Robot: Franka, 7 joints.
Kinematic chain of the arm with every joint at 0, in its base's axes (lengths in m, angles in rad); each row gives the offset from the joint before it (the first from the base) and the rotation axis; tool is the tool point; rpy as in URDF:
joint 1: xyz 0 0 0.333 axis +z
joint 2: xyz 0 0 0 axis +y
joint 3: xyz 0 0 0.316 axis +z
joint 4: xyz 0.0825 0 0 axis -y
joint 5: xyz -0.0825 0 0.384 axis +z
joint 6: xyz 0 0 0 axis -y
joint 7: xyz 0.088 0 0 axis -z
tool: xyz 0 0 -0.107 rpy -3.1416 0 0
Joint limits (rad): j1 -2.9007..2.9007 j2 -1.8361..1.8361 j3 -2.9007..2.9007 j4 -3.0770..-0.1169 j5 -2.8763..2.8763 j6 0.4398..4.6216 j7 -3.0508..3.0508
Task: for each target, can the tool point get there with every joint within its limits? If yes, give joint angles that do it. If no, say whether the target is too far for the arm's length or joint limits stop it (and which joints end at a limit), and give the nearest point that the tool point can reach.
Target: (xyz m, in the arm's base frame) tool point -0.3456 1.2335 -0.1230
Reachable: no: too far | nearest point -0.2180 0.7782 0.0453 | short by 0.502 m
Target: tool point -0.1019 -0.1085 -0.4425
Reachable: no: joint limits stop it (at a limit: joint 2) | nearest point -0.1160 -0.1235 -0.3484 | short by 0.096 m
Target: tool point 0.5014 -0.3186 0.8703
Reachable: yes | joints 0.1429 0.3810 -0.8528 -0.9643 1.5214 3.1583 1.9465
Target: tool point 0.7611 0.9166 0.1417
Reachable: no: too far | nearest point 0.5411 0.6517 0.1970 | short by 0.349 m
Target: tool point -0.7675 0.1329 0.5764
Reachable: yes | joints 2.3977 0.9864 1.1072 -1.0913 -0.5794 3.1241 0.7769
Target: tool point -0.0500 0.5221 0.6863
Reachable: yes | joints 2.1511 0.2519 -0.3883 -1.1196 2.4370 4.1116 -1.0500
